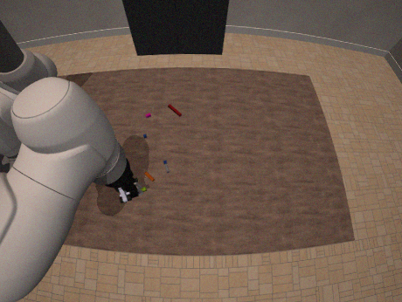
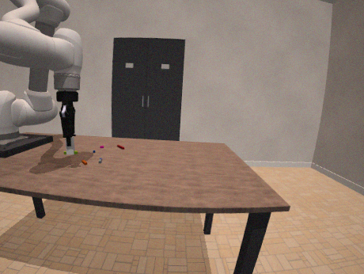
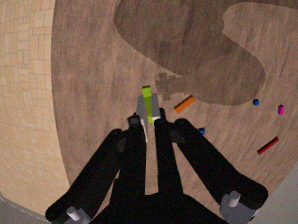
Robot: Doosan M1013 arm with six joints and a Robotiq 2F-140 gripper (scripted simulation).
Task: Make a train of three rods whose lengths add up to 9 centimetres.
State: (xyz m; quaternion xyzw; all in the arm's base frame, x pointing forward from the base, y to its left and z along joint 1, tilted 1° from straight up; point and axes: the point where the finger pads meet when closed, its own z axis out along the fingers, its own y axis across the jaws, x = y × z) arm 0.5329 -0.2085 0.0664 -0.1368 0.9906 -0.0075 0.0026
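My gripper is now 90 mm to the right of the grey rod, 90 mm above it and 80 mm short of it. Also, from my hand: orange rod (90 mm below, 70 mm to the left, 20 mm ahead); magenta rod (320 mm to the left, 90 mm below, 10 mm ahead); lime rod (30 mm below).
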